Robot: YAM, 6 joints.
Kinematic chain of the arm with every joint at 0, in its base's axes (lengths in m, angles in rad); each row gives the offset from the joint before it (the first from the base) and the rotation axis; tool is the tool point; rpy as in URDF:
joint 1: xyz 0 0 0.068 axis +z
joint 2: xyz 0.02 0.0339 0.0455 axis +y
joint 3: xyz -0.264 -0.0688 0 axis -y
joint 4: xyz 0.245 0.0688 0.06 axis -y
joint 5: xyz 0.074 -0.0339 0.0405 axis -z
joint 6: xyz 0.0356 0 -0.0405 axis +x
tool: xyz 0 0 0 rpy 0 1.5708 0
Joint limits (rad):
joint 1: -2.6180..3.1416
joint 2: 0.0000..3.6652
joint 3: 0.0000..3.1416
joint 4: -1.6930..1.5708
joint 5: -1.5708..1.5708
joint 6: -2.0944..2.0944
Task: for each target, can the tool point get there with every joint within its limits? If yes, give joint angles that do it. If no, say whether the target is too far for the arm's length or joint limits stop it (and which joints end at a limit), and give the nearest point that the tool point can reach.
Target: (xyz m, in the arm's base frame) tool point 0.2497 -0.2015 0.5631
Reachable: yes | joints -0.7814 1.6810 2.1974 -0.3555 -1.1701 -0.7733
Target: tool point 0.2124 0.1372 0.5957
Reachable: yes | joints 0.4867 1.5114 1.7666 1.0611 -0.6635 0.6865
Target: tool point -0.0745 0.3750 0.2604
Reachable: yes | joints 1.8546 1.7631 1.0495 0.7455 1.2283 -0.1964
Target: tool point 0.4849 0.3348 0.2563
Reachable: yes | joints 0.6008 2.8166 2.4685 1.2457 -0.0567 1.0901
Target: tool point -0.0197 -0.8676 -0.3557
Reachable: no: too far | nearest point -0.0129 -0.5674 -0.1895 | short by 0.343 m
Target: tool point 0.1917 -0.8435 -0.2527
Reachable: no: too far | nearest point 0.1317 -0.5795 -0.1354 | short by 0.295 m
